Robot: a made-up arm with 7 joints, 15 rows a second.
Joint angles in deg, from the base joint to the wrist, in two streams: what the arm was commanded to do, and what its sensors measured. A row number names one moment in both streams.
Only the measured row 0 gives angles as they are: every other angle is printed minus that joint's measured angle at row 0.
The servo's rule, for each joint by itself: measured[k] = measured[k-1] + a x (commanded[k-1-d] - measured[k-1]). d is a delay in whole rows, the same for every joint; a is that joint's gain. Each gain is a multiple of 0.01, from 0.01 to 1. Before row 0 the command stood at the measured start. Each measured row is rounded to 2 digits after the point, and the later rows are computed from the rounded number. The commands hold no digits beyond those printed.
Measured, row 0: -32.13, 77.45, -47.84, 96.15, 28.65, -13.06, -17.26
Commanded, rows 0 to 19: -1.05, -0.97, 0.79, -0.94, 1.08, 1.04, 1.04; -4.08, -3.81, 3.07, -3.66, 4.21, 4.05, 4.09; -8.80, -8.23, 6.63, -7.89, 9.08, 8.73, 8.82; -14.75, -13.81, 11.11, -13.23, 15.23, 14.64, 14.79; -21.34, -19.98, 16.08, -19.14, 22.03, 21.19, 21.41; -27.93, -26.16, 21.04, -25.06, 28.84, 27.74, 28.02; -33.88, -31.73, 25.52, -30.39, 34.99, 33.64, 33.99; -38.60, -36.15, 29.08, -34.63, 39.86, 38.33, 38.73; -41.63, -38.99, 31.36, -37.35, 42.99, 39.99, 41.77; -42.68, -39.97, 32.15, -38.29, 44.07, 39.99, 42.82; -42.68, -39.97, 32.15, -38.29, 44.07, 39.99, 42.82; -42.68, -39.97, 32.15, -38.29, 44.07, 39.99, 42.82; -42.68, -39.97, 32.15, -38.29, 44.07, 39.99, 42.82; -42.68, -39.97, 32.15, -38.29, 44.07, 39.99, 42.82; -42.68, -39.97, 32.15, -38.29, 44.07, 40.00, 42.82; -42.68, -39.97, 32.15, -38.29, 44.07, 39.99, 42.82; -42.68, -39.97, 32.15, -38.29, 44.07, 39.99, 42.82; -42.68, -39.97, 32.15, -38.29, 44.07, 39.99, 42.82; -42.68, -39.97, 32.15, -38.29, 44.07, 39.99, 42.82; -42.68, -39.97, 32.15, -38.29, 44.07, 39.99, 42.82
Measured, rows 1 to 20: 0.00, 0.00, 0.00, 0.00, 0.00, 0.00, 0.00; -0.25, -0.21, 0.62, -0.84, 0.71, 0.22, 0.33; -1.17, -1.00, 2.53, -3.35, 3.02, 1.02, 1.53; -3.00, -2.59, 5.73, -7.39, 7.02, 2.64, 3.86; -5.82, -5.06, 9.93, -12.59, 12.44, 5.16, 7.36; -9.54, -8.34, 14.73, -18.42, 18.77, 8.53, 11.86; -13.95, -12.26, 19.65, -24.33, 25.42, 12.56, 17.03; -18.73, -16.54, 24.23, -29.72, 31.74, 16.99, 22.46; -23.50, -20.85, 28.01, -34.09, 37.10, 21.47, 27.67; -27.85, -24.84, 30.62, -36.99, 40.99, 25.36, 32.18; -31.41, -28.17, 31.81, -38.15, 43.02, 28.43, 35.58; -34.11, -30.77, 32.08, -38.27, 43.71, 30.86, 37.90; -36.17, -32.79, 32.13, -38.29, 43.95, 32.78, 39.47; -37.73, -34.37, 32.15, -38.29, 44.03, 34.29, 40.54; -38.92, -35.60, 32.15, -38.29, 44.06, 35.49, 41.27; -39.82, -36.56, 32.15, -38.29, 44.07, 36.44, 41.77; -40.51, -37.31, 32.15, -38.29, 44.07, 37.19, 42.11; -41.03, -37.90, 32.15, -38.29, 44.07, 37.78, 42.34; -41.43, -38.36, 32.15, -38.29, 44.07, 38.24, 42.49; -41.73, -38.71, 32.15, -38.29, 44.07, 38.61, 42.60
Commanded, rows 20 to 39: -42.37, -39.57, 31.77, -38.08, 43.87, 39.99, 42.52; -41.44, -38.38, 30.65, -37.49, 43.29, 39.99, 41.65; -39.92, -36.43, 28.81, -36.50, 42.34, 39.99, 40.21; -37.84, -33.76, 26.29, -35.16, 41.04, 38.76, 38.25; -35.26, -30.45, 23.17, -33.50, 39.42, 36.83, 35.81; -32.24, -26.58, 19.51, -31.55, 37.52, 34.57, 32.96; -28.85, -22.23, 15.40, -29.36, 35.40, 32.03, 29.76; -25.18, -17.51, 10.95, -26.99, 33.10, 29.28, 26.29; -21.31, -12.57, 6.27, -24.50, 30.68, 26.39, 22.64; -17.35, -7.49, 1.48, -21.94, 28.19, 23.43, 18.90; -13.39, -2.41, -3.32, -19.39, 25.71, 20.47, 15.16; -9.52, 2.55, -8.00, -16.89, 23.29, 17.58, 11.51; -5.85, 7.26, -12.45, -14.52, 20.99, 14.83, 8.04; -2.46, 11.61, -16.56, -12.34, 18.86, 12.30, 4.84; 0.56, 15.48, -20.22, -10.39, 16.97, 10.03, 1.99; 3.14, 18.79, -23.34, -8.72, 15.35, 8.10, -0.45; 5.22, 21.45, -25.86, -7.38, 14.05, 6.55, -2.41; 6.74, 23.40, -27.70, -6.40, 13.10, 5.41, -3.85; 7.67, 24.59, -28.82, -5.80, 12.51, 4.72, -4.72; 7.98, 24.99, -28.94, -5.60, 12.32, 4.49, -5.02
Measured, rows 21 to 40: -41.96, -38.99, 32.15, -38.29, 44.07, 38.90, 42.67; -42.06, -39.12, 31.85, -38.10, 43.94, 39.13, 42.62; -41.91, -38.96, 30.91, -37.56, 43.51, 39.31, 42.31; -41.43, -38.40, 29.27, -36.62, 42.74, 39.45, 41.64; -40.57, -37.38, 26.95, -35.32, 41.62, 39.31, 40.56; -39.30, -35.86, 24.00, -33.70, 40.17, 38.79, 39.04; -37.61, -33.82, 20.50, -31.79, 38.42, 37.90, 37.09; -35.51, -31.27, 16.52, -29.63, 36.43, 36.67, 34.74; -33.03, -28.24, 12.18, -27.28, 34.23, 35.12, 32.04; -30.22, -24.79, 7.57, -24.81, 31.89, 33.29, 29.03; -27.13, -20.98, 2.82, -22.26, 29.45, 31.22, 25.79; -23.83, -16.89, -1.97, -19.71, 26.98, 28.96, 22.39; -20.40, -12.61, -6.67, -17.20, 24.54, 26.57, 18.91; -16.91, -8.24, -11.18, -14.81, 22.20, 24.10, 15.43; -13.44, -3.87, -15.38, -12.61, 20.00, 21.62, 12.04; -10.08, 0.39, -19.16, -10.63, 18.00, 19.19, 8.82; -6.91, 4.44, -22.42, -8.93, 16.25, 16.86, 5.85; -4.00, 8.18, -25.10, -7.55, 14.80, 14.69, 3.21; -1.42, 11.53, -27.13, -6.53, 13.68, 12.74, 0.95; 0.76, 14.40, -28.45, -5.88, 12.91, 11.06, -0.86
